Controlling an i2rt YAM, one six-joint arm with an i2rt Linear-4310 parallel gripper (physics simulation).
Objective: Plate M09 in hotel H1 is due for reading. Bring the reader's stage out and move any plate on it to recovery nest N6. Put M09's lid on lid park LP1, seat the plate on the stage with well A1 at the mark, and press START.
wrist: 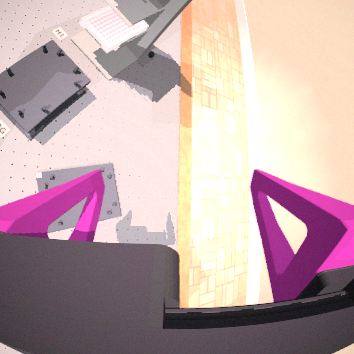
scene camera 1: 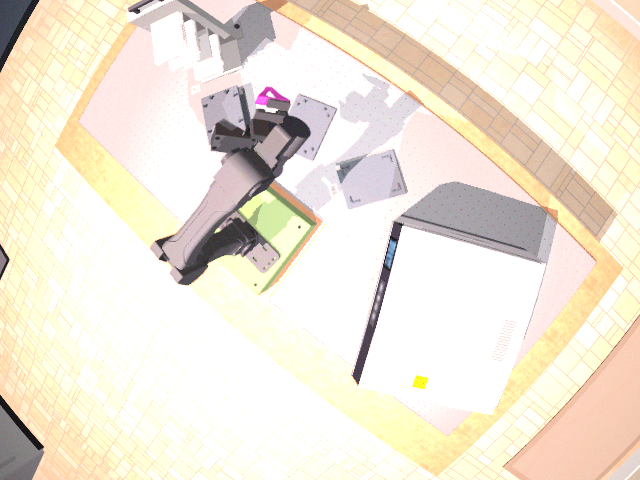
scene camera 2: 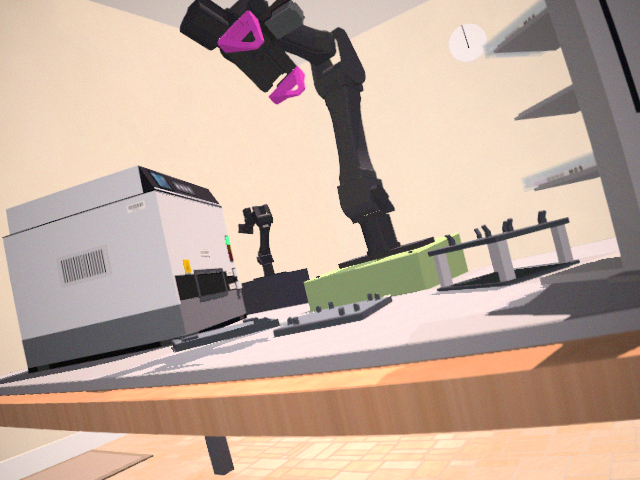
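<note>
My gripper is open and empty, high above the table. Hotel H1 holds plates on its shelves. A pale plate shows there in the wrist view; I cannot read which is M09. The white reader has a dark front opening; its stage does not show extended. A raised pegged stand carries no plate; its label is cut off. A low grey pegged nest is empty. The START button and LP1's label are not readable.
A flat grey holder with corner brackets lies between the low nest and the reader. The arm stands on a green base box. The hotel rises at the table's far end. A second small arm shows behind.
</note>
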